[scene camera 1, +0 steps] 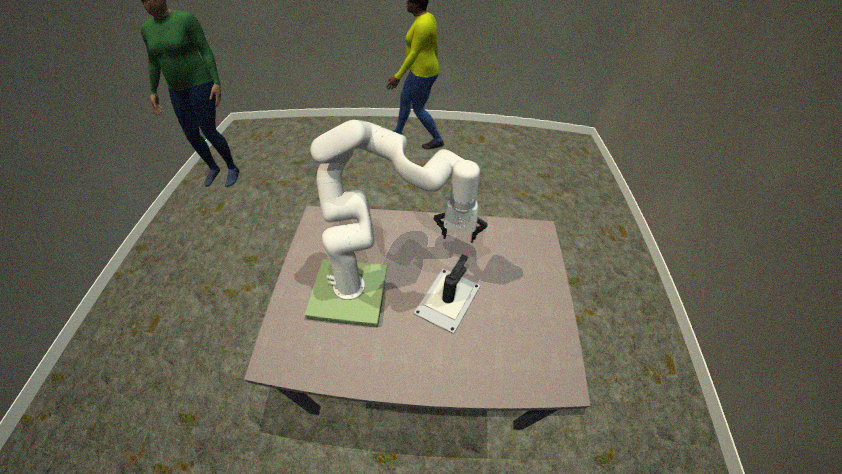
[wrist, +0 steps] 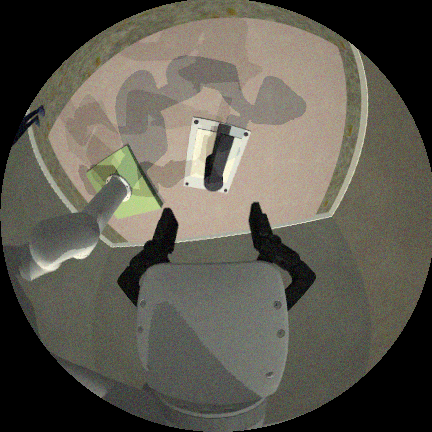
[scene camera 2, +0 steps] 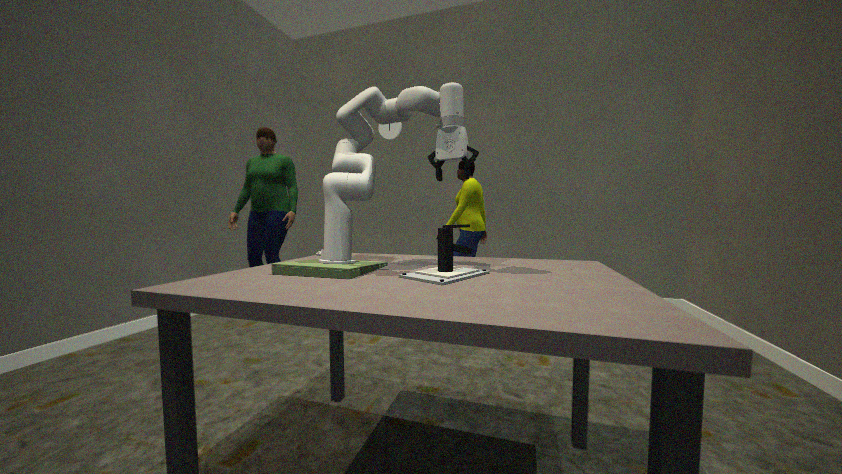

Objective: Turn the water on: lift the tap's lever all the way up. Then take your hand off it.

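Pixels of known places: gripper, fingertip midpoint: [scene camera 1: 458,237] [wrist: 211,213] [scene camera 2: 452,179]; arm's base, origin of the base link: [scene camera 1: 349,286] [wrist: 118,187] [scene camera 2: 337,262].
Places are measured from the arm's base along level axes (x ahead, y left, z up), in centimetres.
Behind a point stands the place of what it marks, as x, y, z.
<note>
The tap is a black upright post [scene camera 1: 449,289] {38.8, -0.4, 10.6} [scene camera 2: 445,250] {39.7, -0.3, 5.7} [wrist: 213,181] {39.3, 3.1, 13.3} on a white plate [scene camera 1: 436,320] {35.7, -8.0, -1.5} [scene camera 2: 412,274] {30.6, -4.4, -1.5} [wrist: 192,156]. Its flat black lever [scene camera 1: 458,269] {41.2, 6.0, 13.3} [scene camera 2: 458,225] {42.0, 6.2, 13.1} [wrist: 222,147] {42.0, 10.5, 13.3} runs out from the top of the post and looks about level in scene camera 2. The black spout [scene camera 2: 463,249] {43.0, 8.6, 5.2} sticks out below on the same side, mostly hidden under the lever in the wrist view. My gripper [scene camera 1: 458,239] {39.5, 8.3, 27.7} [scene camera 2: 452,174] {39.5, 8.3, 27.7} [wrist: 211,213] {39.5, 8.3, 27.7} is open and empty, pointing down. It hangs well above the tap, touching neither lever nor post.
The arm's base stands on a green board [scene camera 1: 344,312] {1.5, -11.8, 0.8} [scene camera 2: 318,270] {4.1, -14.8, -0.2} [wrist: 145,204] {8.6, -10.7, 0.7} beside the tap's plate, on the pinkish table [scene camera 1: 506,359] {62.8, -20.2, -2.3} [scene camera 2: 530,306] {65.3, -24.7, -2.3} [wrist: 285,165] {65.1, -2.4, -2.3}. A person in green [scene camera 1: 179,52] [scene camera 2: 269,182] and a person in yellow [scene camera 1: 423,47] [scene camera 2: 471,203] are beyond the table.
</note>
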